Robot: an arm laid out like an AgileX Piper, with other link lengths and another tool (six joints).
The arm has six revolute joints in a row. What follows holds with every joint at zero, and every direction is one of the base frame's. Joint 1 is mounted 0.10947 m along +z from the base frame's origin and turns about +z. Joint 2 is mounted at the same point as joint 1 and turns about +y. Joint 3 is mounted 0.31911 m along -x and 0.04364 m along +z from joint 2 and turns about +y. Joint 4 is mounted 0.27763 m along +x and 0.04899 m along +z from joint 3 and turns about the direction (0.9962, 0, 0.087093). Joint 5 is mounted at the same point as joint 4 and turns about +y. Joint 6 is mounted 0.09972 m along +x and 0.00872 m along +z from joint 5 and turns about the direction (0.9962, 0, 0.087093). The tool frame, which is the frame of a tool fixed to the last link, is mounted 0.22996 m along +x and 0.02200 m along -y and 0.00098 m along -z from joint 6; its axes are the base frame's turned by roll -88.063, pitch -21.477 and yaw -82.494 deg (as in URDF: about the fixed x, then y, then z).
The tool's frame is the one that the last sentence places.
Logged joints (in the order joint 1, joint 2, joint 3, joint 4, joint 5, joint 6), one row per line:
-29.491, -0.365, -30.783, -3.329, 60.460, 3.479
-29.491, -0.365, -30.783, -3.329, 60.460, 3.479
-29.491, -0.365, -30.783, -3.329, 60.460, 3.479
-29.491, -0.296, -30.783, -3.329, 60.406, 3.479
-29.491, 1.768, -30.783, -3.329, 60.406, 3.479
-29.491, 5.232, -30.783, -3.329, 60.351, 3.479
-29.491, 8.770, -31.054, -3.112, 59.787, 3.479
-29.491, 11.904, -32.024, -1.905, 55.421, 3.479
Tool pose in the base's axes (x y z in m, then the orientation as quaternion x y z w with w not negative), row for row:
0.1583, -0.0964, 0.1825, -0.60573, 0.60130, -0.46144, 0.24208
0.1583, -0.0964, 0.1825, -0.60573, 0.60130, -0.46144, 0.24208
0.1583, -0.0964, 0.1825, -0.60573, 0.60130, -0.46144, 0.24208
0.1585, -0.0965, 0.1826, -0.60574, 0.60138, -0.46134, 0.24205
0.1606, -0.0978, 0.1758, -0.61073, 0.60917, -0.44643, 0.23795
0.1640, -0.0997, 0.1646, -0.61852, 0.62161, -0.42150, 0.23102
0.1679, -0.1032, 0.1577, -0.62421, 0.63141, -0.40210, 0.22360
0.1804, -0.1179, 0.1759, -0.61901, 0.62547, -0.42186, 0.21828
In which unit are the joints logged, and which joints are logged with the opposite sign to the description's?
The joints are logged in degrees. Opposite sign: joint 4, joint 6.
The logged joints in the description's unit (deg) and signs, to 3 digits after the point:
-29.491, -0.365, -30.783, 3.329, 60.460, -3.479
-29.491, -0.365, -30.783, 3.329, 60.460, -3.479
-29.491, -0.365, -30.783, 3.329, 60.460, -3.479
-29.491, -0.296, -30.783, 3.329, 60.406, -3.479
-29.491, 1.768, -30.783, 3.329, 60.406, -3.479
-29.491, 5.232, -30.783, 3.329, 60.351, -3.479
-29.491, 8.770, -31.054, 3.112, 59.787, -3.479
-29.491, 11.904, -32.024, 1.905, 55.421, -3.479

